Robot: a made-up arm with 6 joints. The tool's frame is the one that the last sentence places.
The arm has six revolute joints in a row. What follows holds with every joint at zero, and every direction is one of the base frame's. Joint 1 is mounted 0.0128 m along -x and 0.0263 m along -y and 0.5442 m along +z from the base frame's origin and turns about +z. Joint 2 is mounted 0.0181 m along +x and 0.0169 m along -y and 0.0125 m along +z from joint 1 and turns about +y. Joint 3 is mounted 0.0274 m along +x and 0.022 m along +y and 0.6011 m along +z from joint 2 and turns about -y. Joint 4 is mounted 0.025 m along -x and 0.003 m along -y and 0.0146 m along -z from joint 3 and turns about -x. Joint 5 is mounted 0.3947 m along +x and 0.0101 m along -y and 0.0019 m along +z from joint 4 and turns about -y. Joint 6 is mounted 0.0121 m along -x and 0.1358 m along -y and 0.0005 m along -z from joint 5 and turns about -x. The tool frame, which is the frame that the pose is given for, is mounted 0.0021 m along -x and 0.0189 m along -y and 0.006 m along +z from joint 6; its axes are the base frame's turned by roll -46.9, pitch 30.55 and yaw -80.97 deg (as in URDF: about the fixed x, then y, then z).
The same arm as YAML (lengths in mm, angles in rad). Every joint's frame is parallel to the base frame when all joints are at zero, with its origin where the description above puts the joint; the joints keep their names.
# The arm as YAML. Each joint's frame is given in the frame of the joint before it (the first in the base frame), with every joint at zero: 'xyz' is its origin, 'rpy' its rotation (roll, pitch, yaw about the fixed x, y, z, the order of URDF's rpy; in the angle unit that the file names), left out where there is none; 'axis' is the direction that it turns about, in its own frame. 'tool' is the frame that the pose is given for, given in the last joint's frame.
units:
  length: mm
  angle: rad
joints:
  - name: joint 1
    type: revolute
    origin:
      xyz: [-12.8, -26.3, 544.2]
    axis: [0.0, 0.0, 1.0]
  - name: joint 2
    type: revolute
    origin:
      xyz: [18.1, -16.9, 12.5]
    axis: [0.0, 1.0, 0.0]
  - name: joint 3
    type: revolute
    origin:
      xyz: [27.4, 22.0, 601.1]
    axis: [0.0, -1.0, 0.0]
  - name: joint 4
    type: revolute
    origin:
      xyz: [-25.0, -3.0, -14.6]
    axis: [-1.0, 0.0, 0.0]
  - name: joint 5
    type: revolute
    origin:
      xyz: [394.7, -10.1, 1.9]
    axis: [0.0, -1.0, 0.0]
  - name: joint 6
    type: revolute
    origin:
      xyz: [-12.1, -135.8, -0.5]
    axis: [-1.0, 0.0, 0.0]
tool:
  origin:
    xyz: [-2.1, -18.9, 6.0]
    rpy: [-0.8186, 0.5332, -1.4132]

